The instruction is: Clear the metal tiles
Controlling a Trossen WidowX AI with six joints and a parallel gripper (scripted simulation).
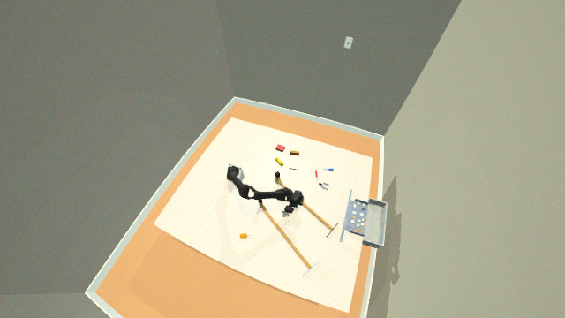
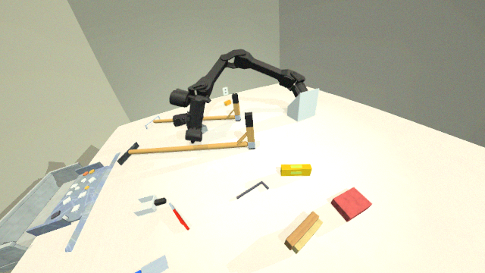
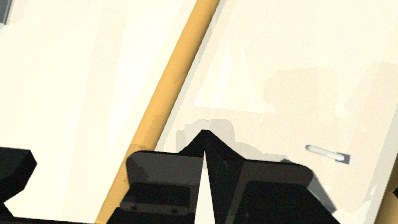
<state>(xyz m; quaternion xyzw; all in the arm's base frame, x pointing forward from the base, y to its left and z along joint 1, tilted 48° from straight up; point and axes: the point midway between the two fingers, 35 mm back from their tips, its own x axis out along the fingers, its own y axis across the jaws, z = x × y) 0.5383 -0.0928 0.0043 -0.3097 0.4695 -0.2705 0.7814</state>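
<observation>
Now: the long scraper 6 cm above my gripper tip, 4 cm to the left of it and 4 cm ahead of it. Round my gripper tip: hex key 33 cm to the left, 15 cm behind; red-handled tool 31 cm to the left, 8 cm ahead, 1 cm above; small grey box 8 cm to the right, 6 cm behind.
</observation>
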